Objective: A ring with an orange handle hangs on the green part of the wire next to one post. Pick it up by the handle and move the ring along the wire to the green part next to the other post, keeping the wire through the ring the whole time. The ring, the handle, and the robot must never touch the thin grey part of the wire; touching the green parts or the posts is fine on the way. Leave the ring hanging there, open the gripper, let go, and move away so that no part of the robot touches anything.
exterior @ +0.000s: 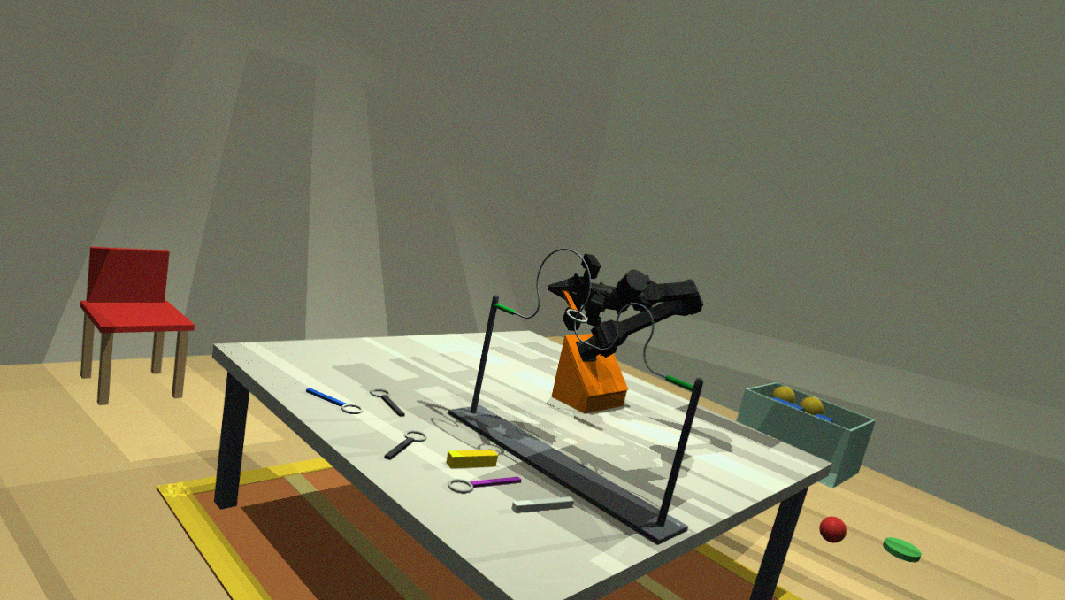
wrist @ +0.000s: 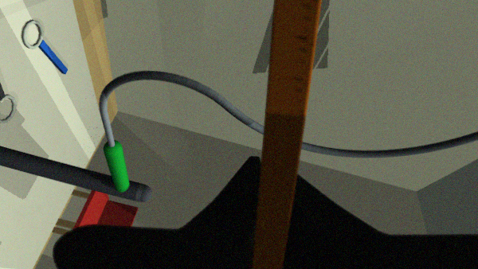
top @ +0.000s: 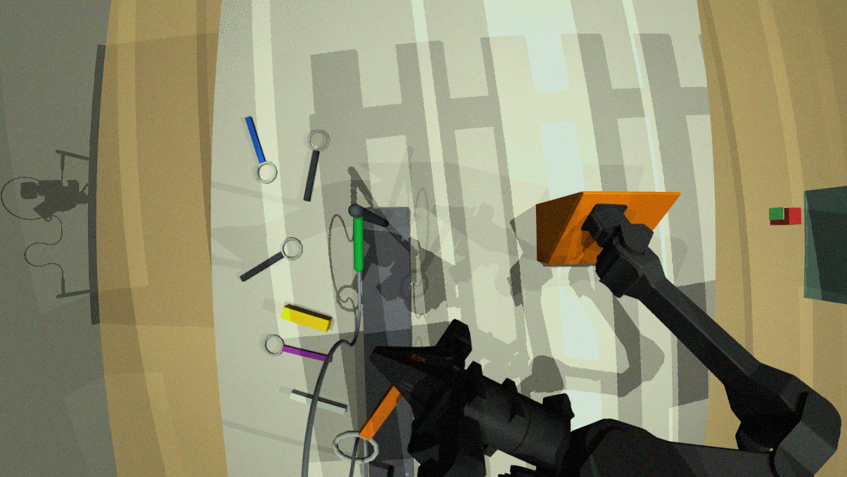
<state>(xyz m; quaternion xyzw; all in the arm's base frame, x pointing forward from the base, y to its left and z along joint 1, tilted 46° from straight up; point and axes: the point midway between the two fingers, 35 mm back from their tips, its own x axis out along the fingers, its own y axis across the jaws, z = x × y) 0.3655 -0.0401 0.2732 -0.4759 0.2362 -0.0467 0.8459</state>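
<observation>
The ring with orange handle is 9 cm to the left of my gripper tip and 2 cm below it. From my gripper tip the other things lie so: ring with black handle (39 cm below, 29 cm to the right, 20 cm ahead); then ring with purple handle (39 cm below, 26 cm ahead, 16 cm to the left); then yellow block (38 cm below, 21 cm ahead, 8 cm to the left).
</observation>
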